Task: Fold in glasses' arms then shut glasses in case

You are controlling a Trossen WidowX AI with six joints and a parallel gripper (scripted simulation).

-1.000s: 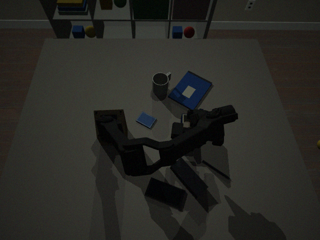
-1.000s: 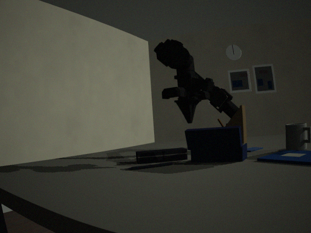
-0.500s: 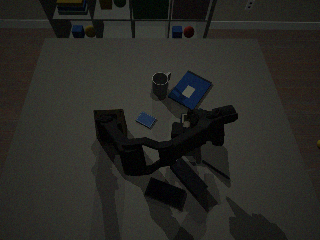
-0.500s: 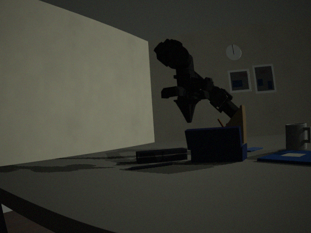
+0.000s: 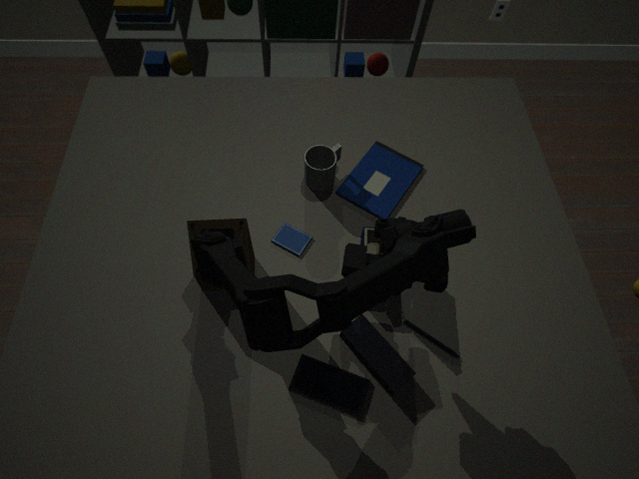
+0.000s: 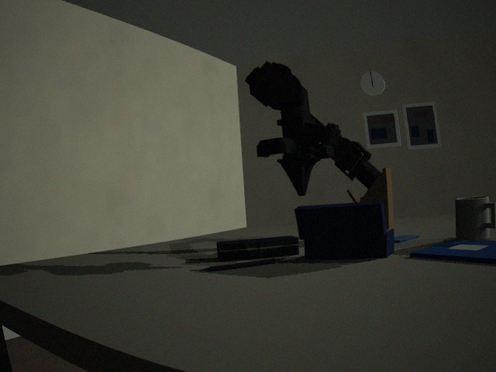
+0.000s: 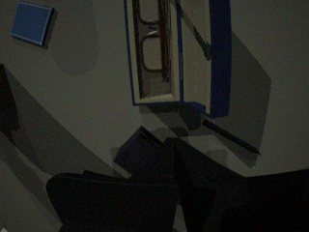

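Now: the glasses case lid 5 cm ahead of my hand, 9 cm to the left of it and 8 cm below it. From my hand the other things lie so: long dark box: 2 cm behind, 11 cm to the right, 13 cm below; blue glasses case: 3 cm ahead, 9 cm to the left, 11 cm below; small blue card: 18 cm behind, 18 cm to the left, 15 cm below.
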